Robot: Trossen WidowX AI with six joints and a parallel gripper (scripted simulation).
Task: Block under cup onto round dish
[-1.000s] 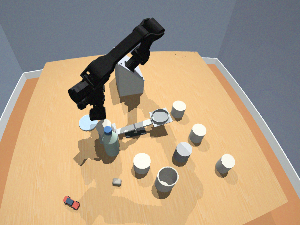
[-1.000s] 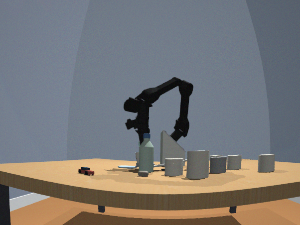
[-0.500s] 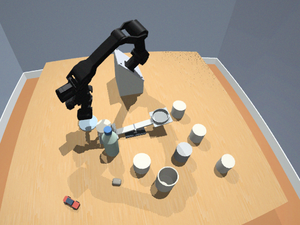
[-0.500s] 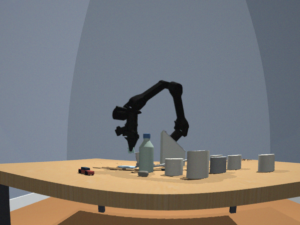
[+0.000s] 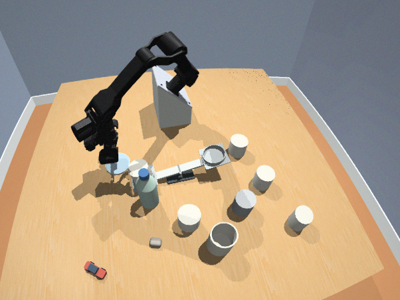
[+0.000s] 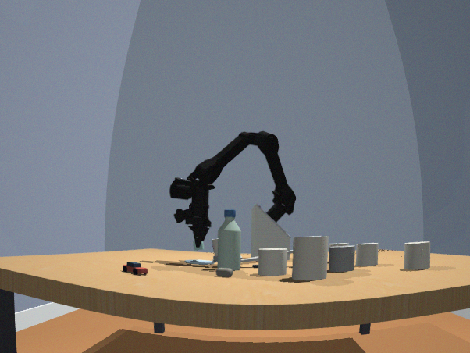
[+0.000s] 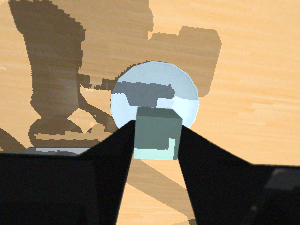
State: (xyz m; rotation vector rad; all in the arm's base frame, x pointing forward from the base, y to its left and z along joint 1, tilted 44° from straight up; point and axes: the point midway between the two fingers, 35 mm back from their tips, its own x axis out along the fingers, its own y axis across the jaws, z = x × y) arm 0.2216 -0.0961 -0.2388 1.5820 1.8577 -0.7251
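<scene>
Right now the teal block is 10 mm above my gripper tip. Also, from my gripper tip: round light-blue dish 50 mm below; then green bottle 160 mm ahead, 130 mm to the left, 60 mm above; then balance 240 mm to the left, 70 mm ahead, 20 mm below.
</scene>
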